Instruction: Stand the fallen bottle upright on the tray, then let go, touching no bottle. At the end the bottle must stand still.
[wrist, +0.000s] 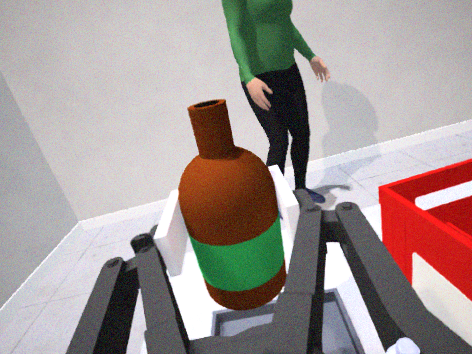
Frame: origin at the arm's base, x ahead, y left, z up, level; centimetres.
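Where they show: gripper, fingertip midpoint: (228, 194).
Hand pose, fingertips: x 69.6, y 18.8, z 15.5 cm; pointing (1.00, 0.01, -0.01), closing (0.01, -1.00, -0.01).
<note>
Each offset is from my fingertips to the top centre of the thing. "pt": to the spot under its first point.
A brown bottle @[dx -1.7, dy +0.0, dz +7.8 cm] (227, 195) with a green label band stands near the middle of the wrist view, its neck up and leaning a little to the left in the picture. My gripper (228, 194) is shut on it, with one white pad on each side of its body. Against the room the bottle looks roughly upright. Its base shows just beyond the near part of a grey tray @[pt dx +5.7, dy -9.6, dz -24.0 cm] (342, 312) at the bottom of the view. The gripper's linkage hides part of the tray. I cannot tell how large the gap between the base and the surface below is.
A red crate @[pt dx +6.5, dy -17.8, dz -12.9 cm] (396, 227) with a pale panel stands at the right. A person (272, 70) in a green top and black trousers stands beyond the bottle, near the wall. A small pale rounded thing (404, 346) shows at the bottom right edge, partly cut off.
</note>
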